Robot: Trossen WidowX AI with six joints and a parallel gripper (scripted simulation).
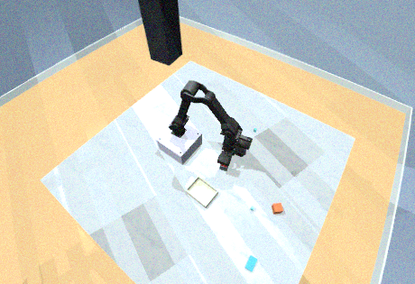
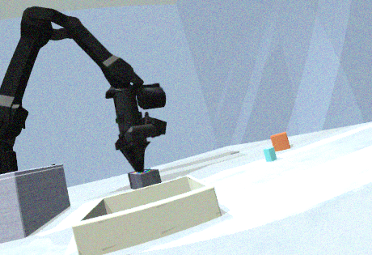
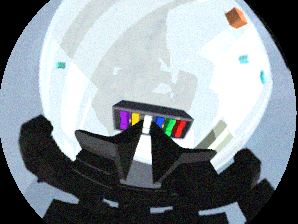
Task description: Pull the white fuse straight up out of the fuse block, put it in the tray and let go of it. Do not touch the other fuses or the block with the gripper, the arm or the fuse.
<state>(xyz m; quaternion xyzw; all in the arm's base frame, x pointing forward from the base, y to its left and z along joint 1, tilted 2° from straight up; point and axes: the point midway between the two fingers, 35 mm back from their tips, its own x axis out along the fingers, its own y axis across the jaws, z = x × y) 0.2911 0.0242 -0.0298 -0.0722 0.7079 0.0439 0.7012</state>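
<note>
My gripper tip is 2 cm past the tray, 23 cm to the left of it and 3 cm above it. Also, from my gripper tip: orange cube: 33 cm ahead, 13 cm to the right, 2 cm below; small teal cube: 23 cm ahead, 18 cm to the right, 2 cm below; white fuse: 1 cm below.
</note>
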